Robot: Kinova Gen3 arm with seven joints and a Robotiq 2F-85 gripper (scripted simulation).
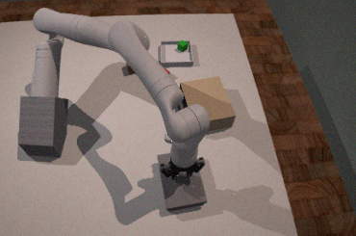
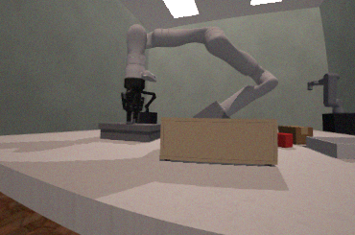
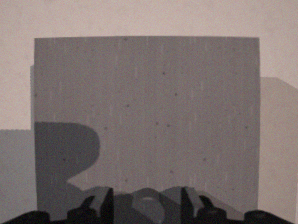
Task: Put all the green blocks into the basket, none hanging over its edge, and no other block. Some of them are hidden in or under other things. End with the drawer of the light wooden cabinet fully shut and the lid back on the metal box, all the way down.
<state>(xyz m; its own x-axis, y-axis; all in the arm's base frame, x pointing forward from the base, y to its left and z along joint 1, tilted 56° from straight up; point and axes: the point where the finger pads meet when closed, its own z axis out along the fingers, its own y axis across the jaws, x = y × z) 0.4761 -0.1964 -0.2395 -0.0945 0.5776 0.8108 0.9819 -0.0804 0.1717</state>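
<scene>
Now: the metal box 50 mm below my hand. Round my hand: cardboard box 130 mm behind, 560 mm to the left, 40 mm below; then light wooden cabinet 120 mm ahead, 300 mm to the left, 40 mm below; then red block 20 mm behind, 490 mm to the left, 50 mm below.
</scene>
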